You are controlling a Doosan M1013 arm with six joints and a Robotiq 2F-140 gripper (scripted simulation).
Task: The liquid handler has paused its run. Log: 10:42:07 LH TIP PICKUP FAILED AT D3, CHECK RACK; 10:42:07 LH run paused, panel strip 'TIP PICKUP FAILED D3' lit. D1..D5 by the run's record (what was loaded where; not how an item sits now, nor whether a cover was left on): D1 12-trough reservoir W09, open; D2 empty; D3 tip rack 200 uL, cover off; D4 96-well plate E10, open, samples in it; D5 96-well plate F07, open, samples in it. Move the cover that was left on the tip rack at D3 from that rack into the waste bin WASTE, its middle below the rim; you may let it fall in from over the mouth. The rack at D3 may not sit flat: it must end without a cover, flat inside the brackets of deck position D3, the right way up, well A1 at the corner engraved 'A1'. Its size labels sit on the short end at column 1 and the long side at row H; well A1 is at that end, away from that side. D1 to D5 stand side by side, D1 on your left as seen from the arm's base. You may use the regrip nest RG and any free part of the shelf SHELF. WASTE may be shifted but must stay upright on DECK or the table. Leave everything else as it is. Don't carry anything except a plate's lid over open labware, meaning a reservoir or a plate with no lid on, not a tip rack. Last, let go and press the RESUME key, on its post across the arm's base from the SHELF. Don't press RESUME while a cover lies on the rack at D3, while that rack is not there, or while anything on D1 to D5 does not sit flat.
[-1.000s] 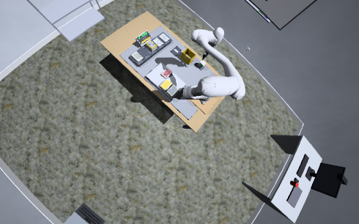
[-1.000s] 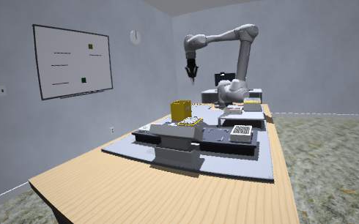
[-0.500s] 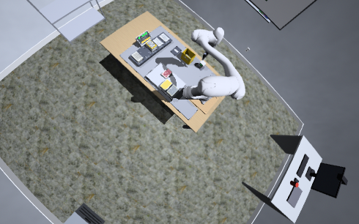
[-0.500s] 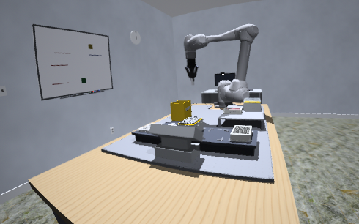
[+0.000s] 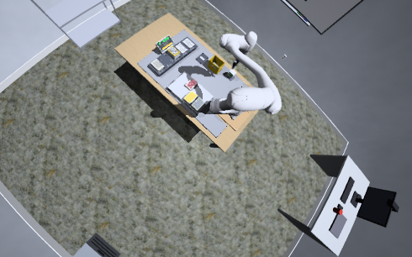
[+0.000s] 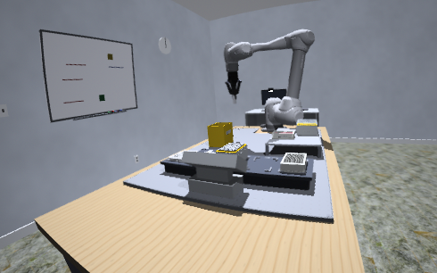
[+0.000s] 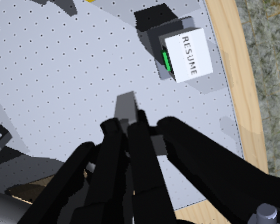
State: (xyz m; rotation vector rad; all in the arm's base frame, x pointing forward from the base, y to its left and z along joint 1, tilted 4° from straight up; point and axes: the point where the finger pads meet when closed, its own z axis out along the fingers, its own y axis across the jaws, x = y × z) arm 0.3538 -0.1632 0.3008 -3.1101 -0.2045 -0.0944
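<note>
Now: the resume key 10 mm ahead of my hand, 60 mm to the right of it and 210 mm below it. From my hand the other things lie so: yellow waste bin 210 mm ahead, 10 mm to the left, 240 mm below; then raised shelf 80 mm ahead, 470 mm to the left, 230 mm below; then red-topped labware item 150 mm ahead, 420 mm to the left, 220 mm below.
</note>
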